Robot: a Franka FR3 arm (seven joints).
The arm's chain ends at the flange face. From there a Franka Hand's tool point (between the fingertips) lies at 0.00 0.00 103.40 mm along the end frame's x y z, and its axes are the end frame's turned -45 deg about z.
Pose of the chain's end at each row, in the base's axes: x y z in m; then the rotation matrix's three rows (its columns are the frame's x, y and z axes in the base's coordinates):
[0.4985 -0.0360 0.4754], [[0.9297 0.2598 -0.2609], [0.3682 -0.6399 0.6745], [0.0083 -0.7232 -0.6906]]
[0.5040 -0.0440 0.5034], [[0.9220 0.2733 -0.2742], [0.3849 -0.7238 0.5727], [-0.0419 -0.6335 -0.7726]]
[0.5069 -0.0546 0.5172], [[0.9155 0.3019 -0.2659], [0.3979 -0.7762 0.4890], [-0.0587 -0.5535 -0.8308]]
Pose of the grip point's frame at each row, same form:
[0.4715 0.0337 0.4040], [[0.4737 0.8411 -0.2609], [0.7128 -0.1921 0.6745], [0.5172 -0.5055 -0.6906]]
[0.4756 0.0152 0.4235], [[0.4587 0.8452 -0.2742], [0.7840 -0.2396 0.5727], [0.4183 -0.4776 -0.7726]]
[0.4794 -0.0040 0.4313], [[0.4339 0.8608 -0.2659], [0.8302 -0.2675 0.4890], [0.3499 -0.4329 -0.8308]]

